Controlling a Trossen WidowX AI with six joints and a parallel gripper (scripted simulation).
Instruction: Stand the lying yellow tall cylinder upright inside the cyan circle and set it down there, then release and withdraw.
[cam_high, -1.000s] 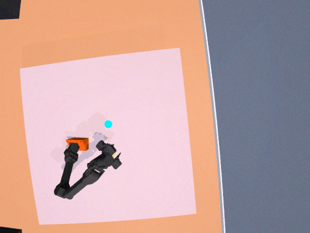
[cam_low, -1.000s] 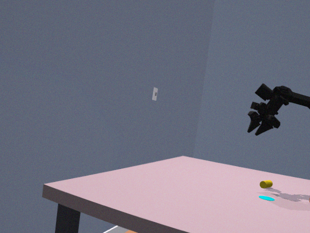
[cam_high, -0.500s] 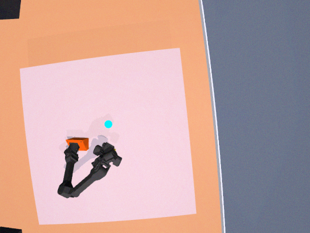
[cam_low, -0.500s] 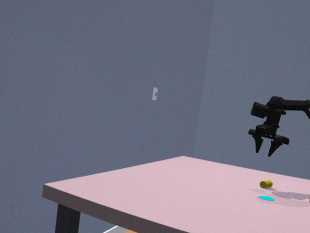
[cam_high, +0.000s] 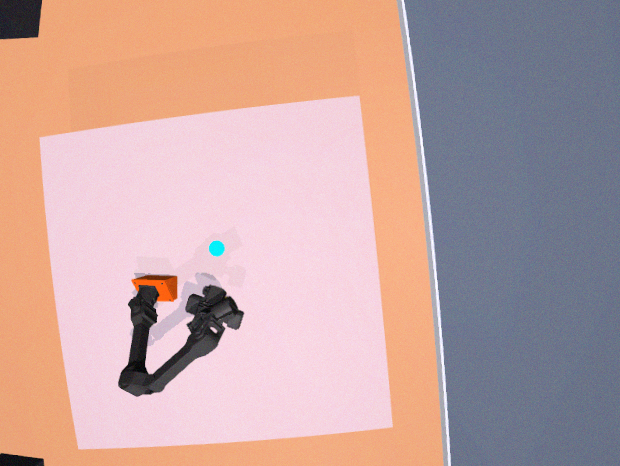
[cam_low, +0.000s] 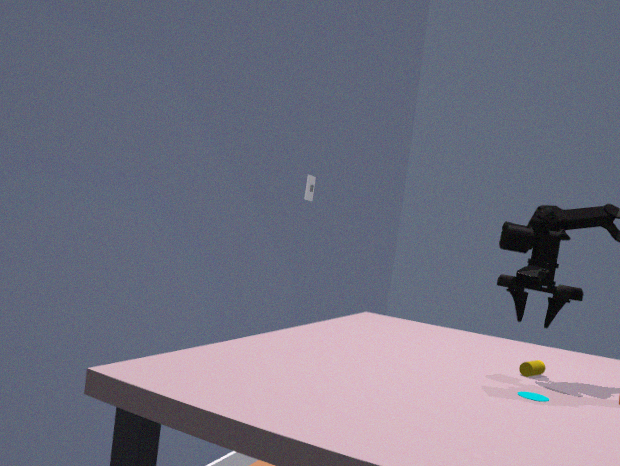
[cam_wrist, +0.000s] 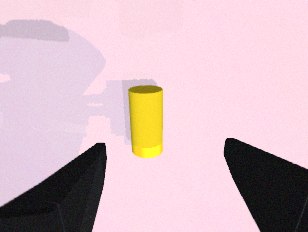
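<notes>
Right now the yellow tall cylinder is 100 mm below my gripper tip, 20 mm to the right of it and 10 mm behind it. From my gripper tip the other things lie so: cyan circle 190 mm to the left, 120 mm below, 50 mm behind.
</notes>
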